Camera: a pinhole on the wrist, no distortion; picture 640 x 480 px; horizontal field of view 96.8 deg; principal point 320.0 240.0 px. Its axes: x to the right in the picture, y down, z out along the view. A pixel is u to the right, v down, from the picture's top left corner.
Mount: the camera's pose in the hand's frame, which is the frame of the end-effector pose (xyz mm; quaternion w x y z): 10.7 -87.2 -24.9 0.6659 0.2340 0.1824 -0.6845
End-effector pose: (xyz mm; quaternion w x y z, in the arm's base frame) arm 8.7 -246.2 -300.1 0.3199 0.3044 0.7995 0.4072
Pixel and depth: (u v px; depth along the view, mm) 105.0 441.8 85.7
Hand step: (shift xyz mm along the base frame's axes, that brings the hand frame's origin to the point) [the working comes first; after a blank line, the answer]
In the camera's frame: -64.9 60.9 85.7

6.5 47.0 -128.5
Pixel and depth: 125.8 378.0 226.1
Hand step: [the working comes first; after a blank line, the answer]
In the camera's frame: -154.5 109.8 226.1

110.2 149.4 -223.0
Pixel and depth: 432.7 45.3 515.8
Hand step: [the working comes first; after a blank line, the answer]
In the camera's frame: 204.6 -353.5 515.8

313.2 -421.4 -468.9
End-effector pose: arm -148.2 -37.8 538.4 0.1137 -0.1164 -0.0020 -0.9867
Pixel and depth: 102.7 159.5 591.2
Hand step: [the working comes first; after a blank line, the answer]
In the camera's frame: -452.2 -167.5 591.2

343.3 103.0 642.1
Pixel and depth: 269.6 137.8 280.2
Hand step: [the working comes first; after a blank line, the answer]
In the camera's frame: -49.7 -100.8 280.2

112.9 225.4 200.4
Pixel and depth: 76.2 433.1 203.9
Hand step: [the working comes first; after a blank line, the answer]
In the camera's frame: -175.0 138.6 203.9

-83.6 39.6 275.7
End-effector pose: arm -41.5 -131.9 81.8 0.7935 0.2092 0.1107 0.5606
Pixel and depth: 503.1 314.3 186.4
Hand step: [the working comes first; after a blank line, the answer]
In the camera's frame: 120.1 48.7 186.4

289.1 -55.0 -74.3
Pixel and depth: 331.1 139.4 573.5
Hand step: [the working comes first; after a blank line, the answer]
In the camera's frame: 22.4 -203.1 573.5

444.1 -427.7 170.4
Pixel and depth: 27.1 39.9 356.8
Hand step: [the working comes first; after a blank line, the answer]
In the camera's frame: -367.8 -251.3 356.8

72.9 -336.9 406.3
